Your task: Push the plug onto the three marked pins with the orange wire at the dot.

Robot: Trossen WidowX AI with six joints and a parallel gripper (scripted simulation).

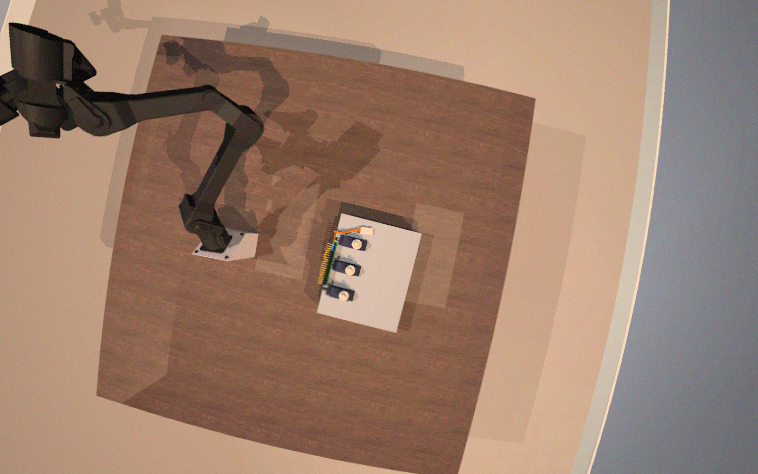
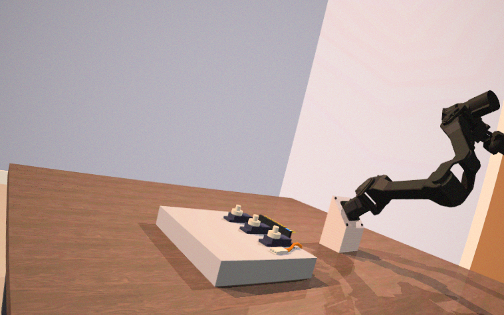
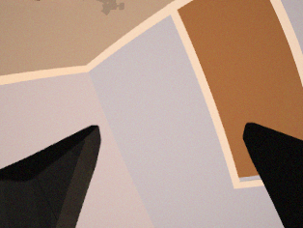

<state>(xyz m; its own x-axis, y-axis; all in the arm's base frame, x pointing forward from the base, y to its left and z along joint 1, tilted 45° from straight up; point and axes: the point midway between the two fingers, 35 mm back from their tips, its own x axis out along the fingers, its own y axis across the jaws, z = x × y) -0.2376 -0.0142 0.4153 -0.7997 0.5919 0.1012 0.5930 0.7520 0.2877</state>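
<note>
The blue band lies 57 cm ahead of my gripper tip, 34 cm below it and 27 cm to the right of it. The rest, counted from my gripper tip: holder 72 cm ahead, 39 cm below, 34 cm to the right.
</note>
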